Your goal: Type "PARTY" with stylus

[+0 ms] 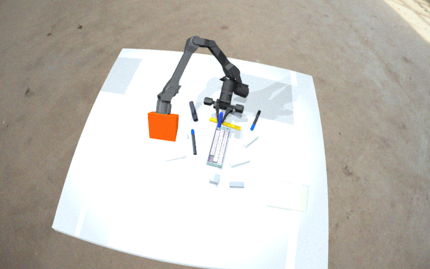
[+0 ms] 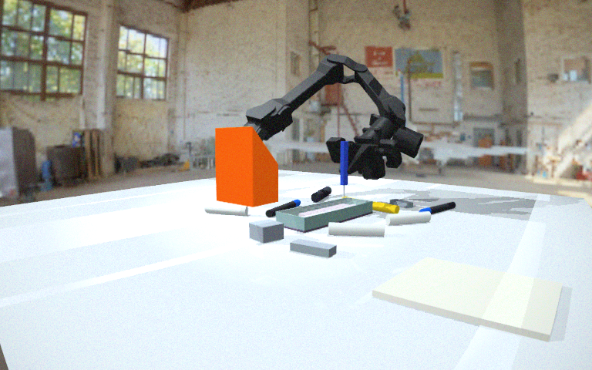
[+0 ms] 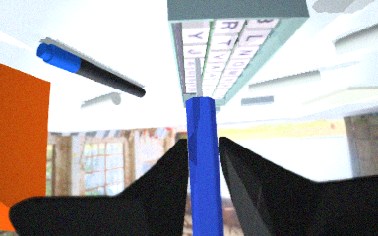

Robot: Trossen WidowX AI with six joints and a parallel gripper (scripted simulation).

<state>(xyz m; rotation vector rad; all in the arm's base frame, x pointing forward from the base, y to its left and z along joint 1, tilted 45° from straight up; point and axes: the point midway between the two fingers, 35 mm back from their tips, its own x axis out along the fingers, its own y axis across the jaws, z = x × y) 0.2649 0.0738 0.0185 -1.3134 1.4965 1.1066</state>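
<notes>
The yellow marker lies 3 cm ahead of my gripper tip, 6 cm to the left of it and 8 cm below it. The rest, counted from my gripper tip: dark marker: 13 cm behind, 11 cm to the left, 7 cm below; blue stylus: 1 cm below; pale flat pad: 36 cm ahead, 30 cm to the right, 8 cm below.
</notes>
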